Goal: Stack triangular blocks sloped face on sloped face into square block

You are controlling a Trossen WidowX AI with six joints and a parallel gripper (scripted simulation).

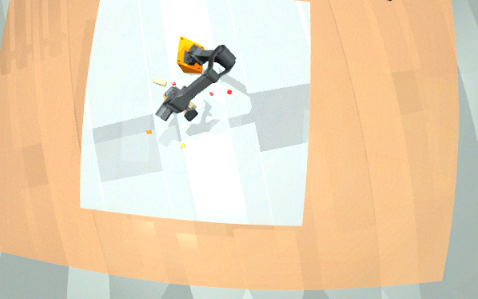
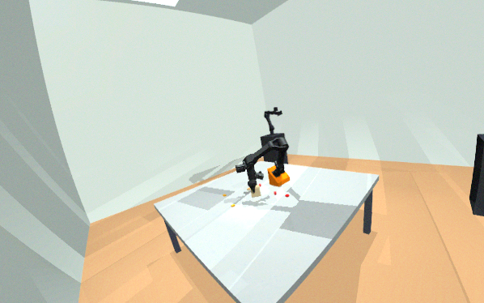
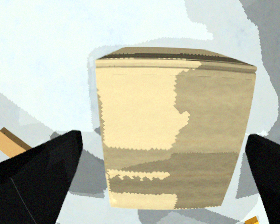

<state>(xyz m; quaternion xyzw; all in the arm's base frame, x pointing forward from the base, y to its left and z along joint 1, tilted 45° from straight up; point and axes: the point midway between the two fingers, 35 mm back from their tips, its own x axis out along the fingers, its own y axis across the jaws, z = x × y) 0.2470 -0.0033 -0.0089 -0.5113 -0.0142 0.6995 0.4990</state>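
Now: the tan triangular block 10 mm to the right of my gripper tip, 10 mm ahead of it and 10 mm above it.
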